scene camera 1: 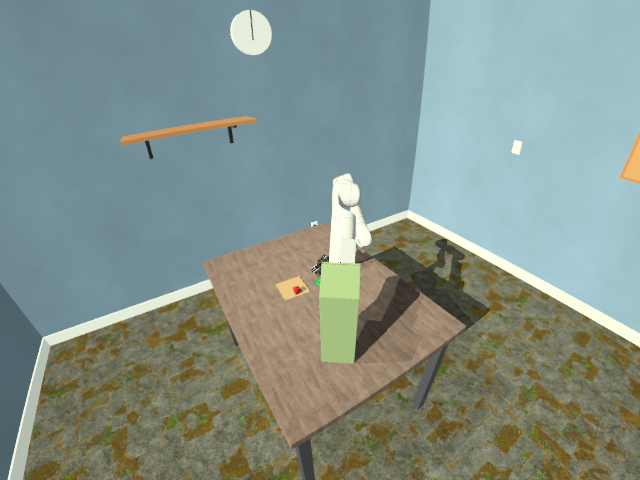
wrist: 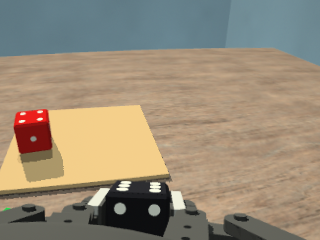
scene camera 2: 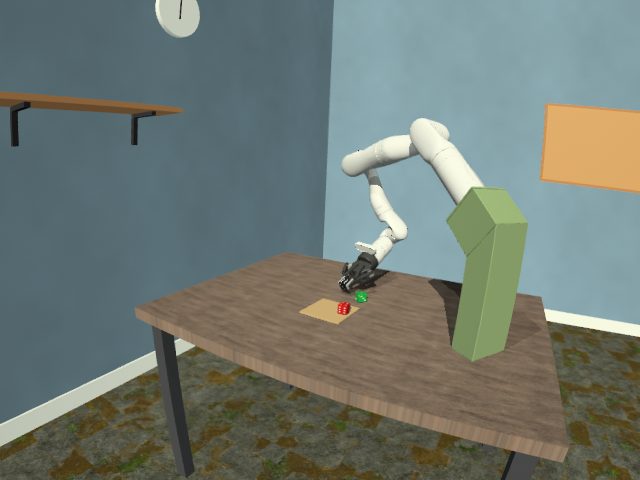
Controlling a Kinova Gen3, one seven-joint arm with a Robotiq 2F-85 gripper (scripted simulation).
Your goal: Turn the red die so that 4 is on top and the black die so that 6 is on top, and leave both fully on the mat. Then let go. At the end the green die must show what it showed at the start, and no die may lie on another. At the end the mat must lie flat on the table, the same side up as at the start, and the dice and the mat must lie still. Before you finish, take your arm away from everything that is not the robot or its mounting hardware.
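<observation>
Visible: my gripper (scene camera 2: 342,286) (wrist: 140,207); a tan mat (scene camera 2: 324,309) (wrist: 90,146). A red die (wrist: 32,132) and a black die (wrist: 127,202) are also visible.
</observation>
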